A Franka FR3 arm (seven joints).
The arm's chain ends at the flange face. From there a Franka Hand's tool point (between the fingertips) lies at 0.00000 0.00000 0.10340 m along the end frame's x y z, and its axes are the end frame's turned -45 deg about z.
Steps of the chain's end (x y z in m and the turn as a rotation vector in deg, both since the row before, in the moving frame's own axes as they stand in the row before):
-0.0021, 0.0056, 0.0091, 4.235, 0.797, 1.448
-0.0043, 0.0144, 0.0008, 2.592, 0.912, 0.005
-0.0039, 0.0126, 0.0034, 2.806, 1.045, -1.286
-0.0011, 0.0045, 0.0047, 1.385, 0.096, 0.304
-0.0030, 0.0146, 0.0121, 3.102, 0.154, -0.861
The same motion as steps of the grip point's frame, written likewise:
0.0010, -0.0018, 0.0088, 2.431, 3.558, 1.448
-0.0088, 0.0050, 0.0007, 1.188, 2.478, 0.005
-0.0068, 0.0039, 0.0033, 1.245, 2.723, -1.286
-0.0021, 0.0008, 0.0047, 0.911, 1.047, 0.304
-0.0083, 0.0044, 0.0119, 2.085, 2.302, -0.861

